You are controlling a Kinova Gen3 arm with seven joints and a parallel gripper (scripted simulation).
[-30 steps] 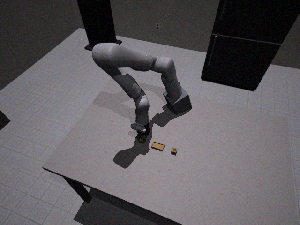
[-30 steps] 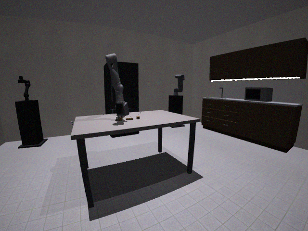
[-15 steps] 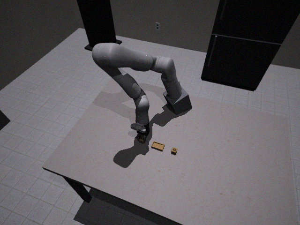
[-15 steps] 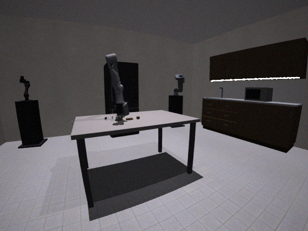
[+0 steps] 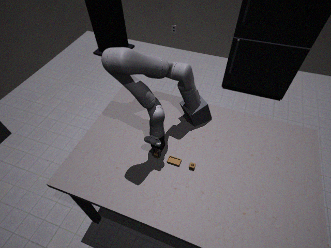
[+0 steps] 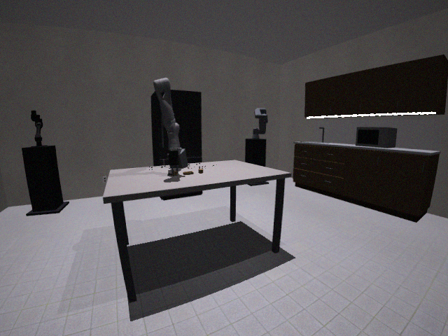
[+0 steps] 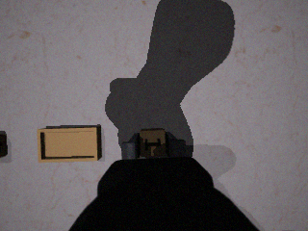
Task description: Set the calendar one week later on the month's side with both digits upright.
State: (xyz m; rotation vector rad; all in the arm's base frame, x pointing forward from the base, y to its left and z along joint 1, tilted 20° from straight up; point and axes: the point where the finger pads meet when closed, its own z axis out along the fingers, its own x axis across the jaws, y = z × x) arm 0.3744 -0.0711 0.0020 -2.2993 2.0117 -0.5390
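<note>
The wooden cube lies 1 cm below my hand. From my hand the other things lie so: wooden tray: 11 cm to the left, 2 cm below, 1 cm behind.
</note>
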